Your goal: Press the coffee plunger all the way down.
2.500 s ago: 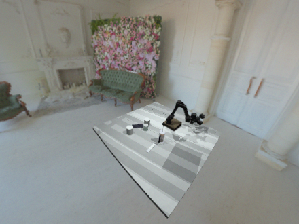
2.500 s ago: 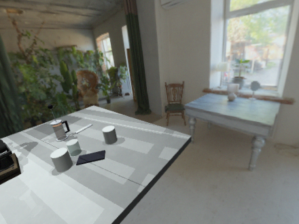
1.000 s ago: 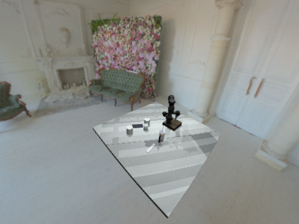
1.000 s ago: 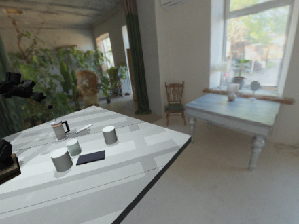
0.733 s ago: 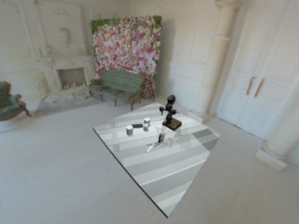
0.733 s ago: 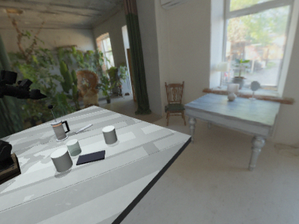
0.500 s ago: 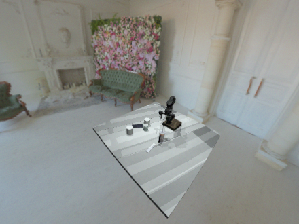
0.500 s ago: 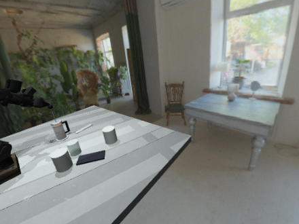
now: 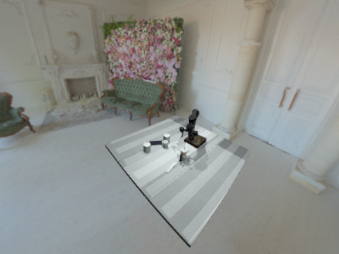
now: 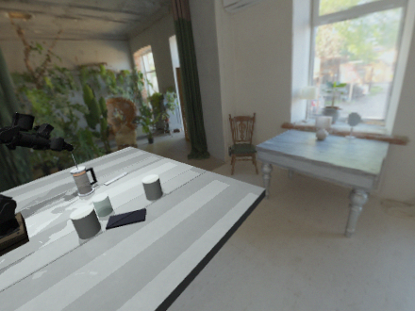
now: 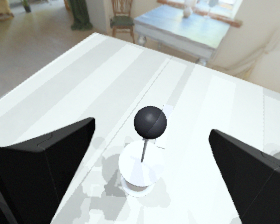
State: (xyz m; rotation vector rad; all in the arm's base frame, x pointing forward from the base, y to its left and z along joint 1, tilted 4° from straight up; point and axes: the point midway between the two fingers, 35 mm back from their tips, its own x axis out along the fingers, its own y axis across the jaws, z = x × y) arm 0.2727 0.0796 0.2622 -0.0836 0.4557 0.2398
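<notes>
My gripper tip is now 3 cm short of the coffee press, 1 cm to the right of it and 15 cm above it. The rest, counted from my gripper tip: dark flat slab 40 cm to the right, 27 cm below; then white flat bar 18 cm ahead, 2 cm to the right, 27 cm below.
</notes>
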